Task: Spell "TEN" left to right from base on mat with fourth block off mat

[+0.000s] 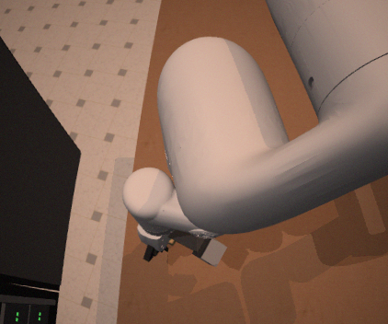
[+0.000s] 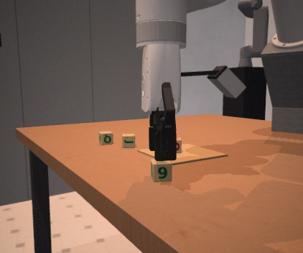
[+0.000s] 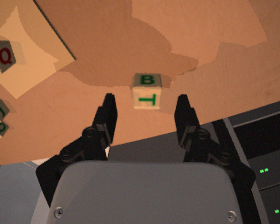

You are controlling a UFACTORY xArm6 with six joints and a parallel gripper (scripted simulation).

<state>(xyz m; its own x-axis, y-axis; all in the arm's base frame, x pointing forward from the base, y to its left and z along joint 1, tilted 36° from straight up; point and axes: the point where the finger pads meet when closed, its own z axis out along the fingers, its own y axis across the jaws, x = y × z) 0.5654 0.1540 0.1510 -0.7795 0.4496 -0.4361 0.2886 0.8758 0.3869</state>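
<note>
The T block lies 4 cm below my hand. Round my hand: tan mat 12 cm behind, 14 cm to the right, 5 cm below; X block 6 cm behind, 26 cm to the right, 4 cm below; E block 2 cm behind, 33 cm to the right, 4 cm below.
</note>
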